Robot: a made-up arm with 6 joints. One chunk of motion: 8 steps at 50 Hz.
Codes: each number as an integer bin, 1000 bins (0 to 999) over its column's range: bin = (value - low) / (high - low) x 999, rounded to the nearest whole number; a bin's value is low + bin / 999 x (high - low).
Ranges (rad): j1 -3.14..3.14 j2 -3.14..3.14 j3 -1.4..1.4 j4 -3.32..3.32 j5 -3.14..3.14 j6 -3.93..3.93
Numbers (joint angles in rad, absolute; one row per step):
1: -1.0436 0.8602 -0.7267 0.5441 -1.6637 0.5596
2: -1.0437 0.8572 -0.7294 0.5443 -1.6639 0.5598
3: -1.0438 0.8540 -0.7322 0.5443 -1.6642 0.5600
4: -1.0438 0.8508 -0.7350 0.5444 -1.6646 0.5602
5: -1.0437 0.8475 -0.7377 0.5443 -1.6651 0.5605
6: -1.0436 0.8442 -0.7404 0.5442 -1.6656 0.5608
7: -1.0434 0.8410 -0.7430 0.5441 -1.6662 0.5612
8: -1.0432 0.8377 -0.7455 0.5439 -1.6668 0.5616
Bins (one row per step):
1: 333 636 240 581 235 571
2: 333 636 239 581 235 571
3: 333 635 238 581 235 571
4: 333 635 237 581 235 571
5: 333 634 236 581 235 571
6: 333 634 235 581 235 571
7: 334 633 234 581 234 571
8: 334 633 234 581 234 571

